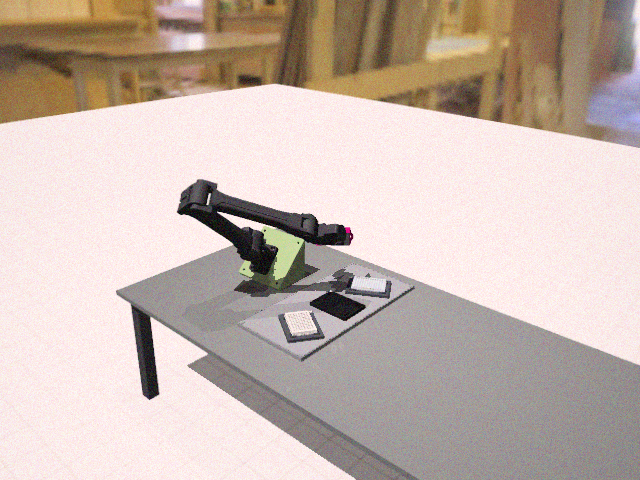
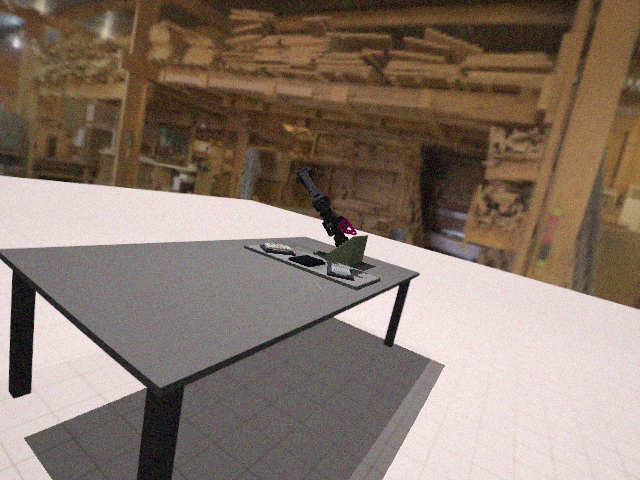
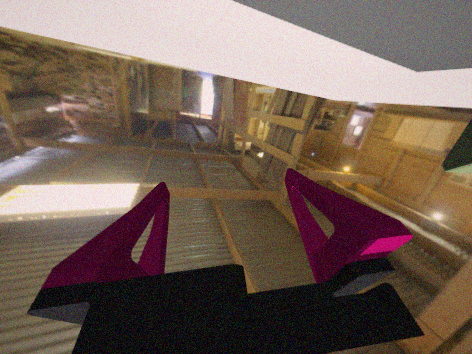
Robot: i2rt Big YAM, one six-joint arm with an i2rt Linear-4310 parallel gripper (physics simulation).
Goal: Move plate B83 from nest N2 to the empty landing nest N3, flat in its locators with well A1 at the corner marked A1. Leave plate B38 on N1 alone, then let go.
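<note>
A cream plate (image 1: pixel 300 322) (image 2: pixel 279 248) lies in a dark nest (image 1: pixel 306 339) at one end of the board. A bluish-white plate (image 1: pixel 370 284) (image 2: pixel 340 269) lies in another dark nest (image 1: pixel 368 294) at the other end. Between them is an empty black nest (image 1: pixel 337 305) (image 2: pixel 307 260). I cannot read the plate or nest labels or the A1 marks. My gripper (image 1: pixel 350 236) (image 2: pixel 351 229) (image 3: pixel 227 180) is open and empty, with magenta fingers. It is raised above the table near the bluish-white plate's end, apart from both plates, and points roughly sideways.
The nests stand on a light grey board (image 1: pixel 261 323) (image 2: pixel 363 283) on the grey table (image 1: pixel 465 372) (image 2: pixel 170 310). The arm is fixed to a green angled mount (image 1: pixel 290 260) (image 2: pixel 352 251) beside the board. The table's edge passes close to the bluish-white plate's end.
</note>
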